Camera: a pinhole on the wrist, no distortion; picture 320 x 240 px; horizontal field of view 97.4 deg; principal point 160.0 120.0 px. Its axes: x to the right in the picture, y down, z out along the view. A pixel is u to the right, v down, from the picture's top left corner.
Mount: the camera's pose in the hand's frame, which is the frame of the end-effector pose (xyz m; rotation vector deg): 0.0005 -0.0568 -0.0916 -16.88 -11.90 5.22
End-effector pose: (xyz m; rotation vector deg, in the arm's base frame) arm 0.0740 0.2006 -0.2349 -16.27 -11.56 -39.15
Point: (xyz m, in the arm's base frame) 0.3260 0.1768 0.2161
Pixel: 304.0 101.9
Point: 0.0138 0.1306 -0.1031
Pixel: 213.0 18.8
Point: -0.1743 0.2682 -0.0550
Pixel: 100.3 43.2
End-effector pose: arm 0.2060 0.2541 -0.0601 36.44 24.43 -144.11
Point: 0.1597 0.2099 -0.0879
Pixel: 288.2 168.2
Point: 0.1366 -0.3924 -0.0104
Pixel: 281.8 228.5
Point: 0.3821 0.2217 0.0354
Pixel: 71.8 211.5
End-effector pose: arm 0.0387 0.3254 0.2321 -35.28 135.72 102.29
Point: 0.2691 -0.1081 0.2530
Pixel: behind the camera
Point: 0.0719 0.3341 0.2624
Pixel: 138.5 179.9
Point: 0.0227 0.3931 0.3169
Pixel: 171.1 208.8
